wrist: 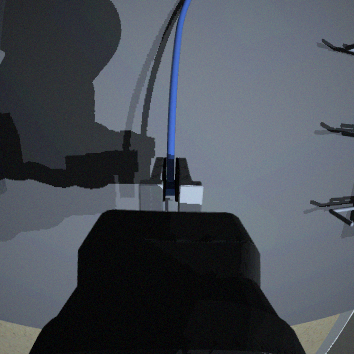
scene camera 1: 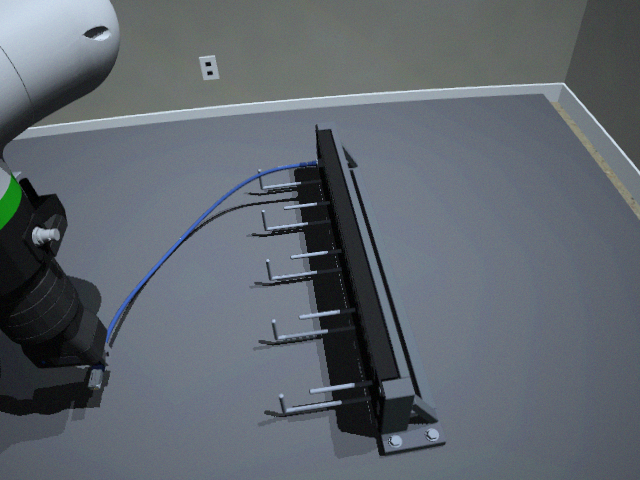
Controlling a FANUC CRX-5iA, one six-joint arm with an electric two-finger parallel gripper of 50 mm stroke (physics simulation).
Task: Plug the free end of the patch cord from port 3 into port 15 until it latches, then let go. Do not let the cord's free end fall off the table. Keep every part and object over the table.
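Places are measured from the arm's base along level axes (x ahead, y left, z up), in centimetres.
Pixels of known places: gripper, fingertip midpoint: point(wrist: 170, 170) point(scene camera 1: 101, 358).
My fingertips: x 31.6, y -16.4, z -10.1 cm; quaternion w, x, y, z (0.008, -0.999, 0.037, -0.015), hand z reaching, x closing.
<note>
Ahead of a thing's pixels: the offset from my fingertips to its top centre. "spot": to the spot under its first point. Level surfaces: height alone.
The blue patch cord point(scene camera 1: 180, 238) point(wrist: 174, 85) runs in an arc from the upper end of the black patch panel {dx +31.9, dy +12.4, dz +3.8 cm} point(scene camera 1: 356, 246) to my gripper point(scene camera 1: 98, 366) point(wrist: 170, 170). My gripper is shut on the dark blue boot of the cord's free end, between its two narrow fingers. The clear plug {dx -0.2, dy -2.4, dz +1.1 cm} point(scene camera 1: 95, 379) sticks out beyond the fingers at lower left in the scene view. In the wrist view the cord's shadow lies apart from the cord, so the held end is above the table. The panel's port faces are turned away or in shadow; port 15 cannot be made out.
Several pale cable-guide hooks {spot: dx +24.7, dy +12.2, dz -4.6 cm} point(scene camera 1: 299, 276) stick out from the panel toward the arm side. A bolted bracket foot {dx +34.3, dy -12.1, dz -4.9 cm} point(scene camera 1: 413, 442) holds the panel's near end. The grey table {dz -6.1 cm} point(scene camera 1: 496, 258) point(wrist: 280, 150) reaches a pale floor strip at the right point(scene camera 1: 594, 149).
</note>
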